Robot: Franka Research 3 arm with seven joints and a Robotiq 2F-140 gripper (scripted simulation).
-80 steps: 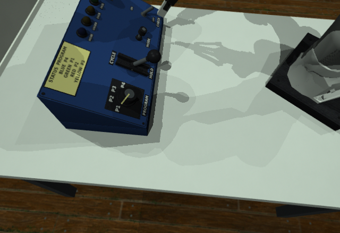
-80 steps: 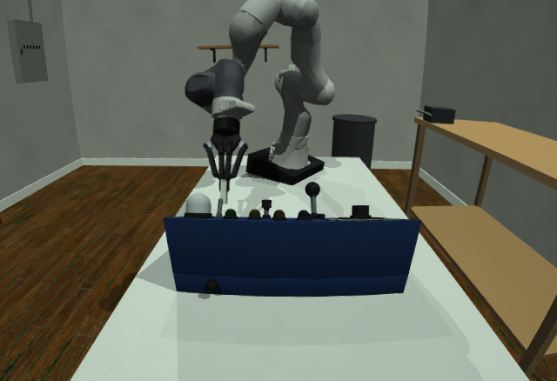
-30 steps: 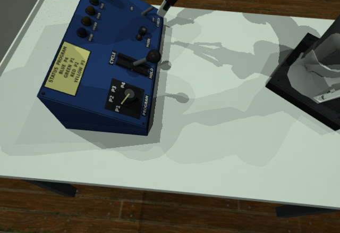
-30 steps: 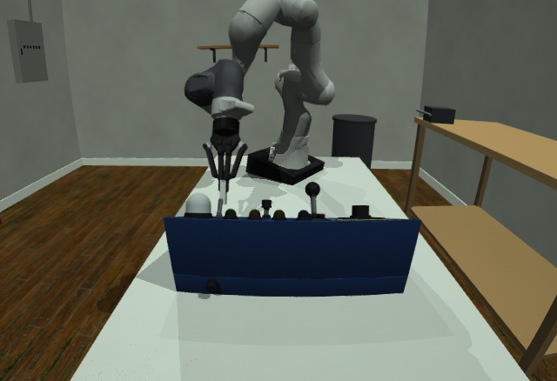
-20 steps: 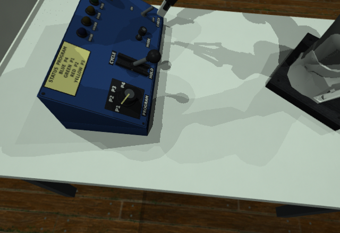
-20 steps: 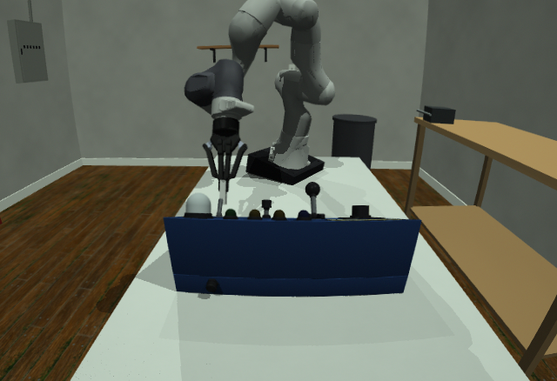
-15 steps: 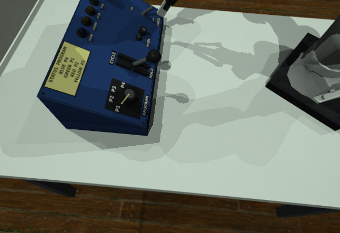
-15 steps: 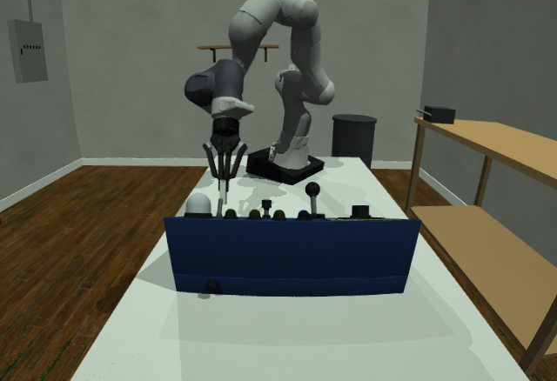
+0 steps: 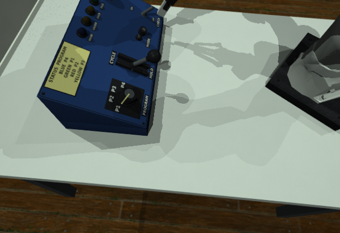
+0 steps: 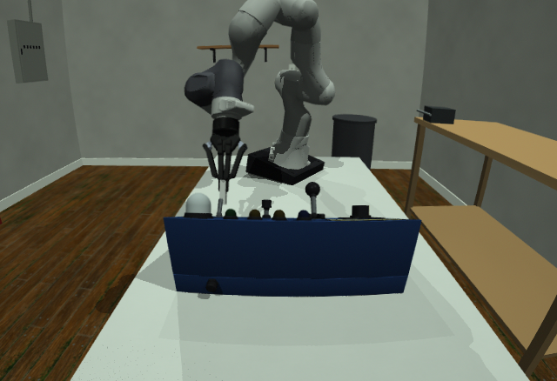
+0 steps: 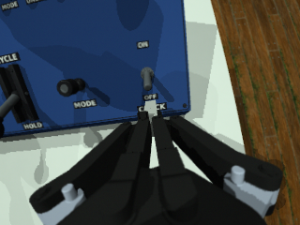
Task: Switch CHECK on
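Right now my hand is 60 mm short of the check toggle, 20 mm above it and 10 mm to the left of it. From my hand the other things lie so: blue console 170 mm to the left, 130 mm ahead, 40 mm below; then hold lever 230 mm to the left, 80 mm ahead, 10 mm below; then mode knob 110 mm to the left, 80 mm ahead, 10 mm below.
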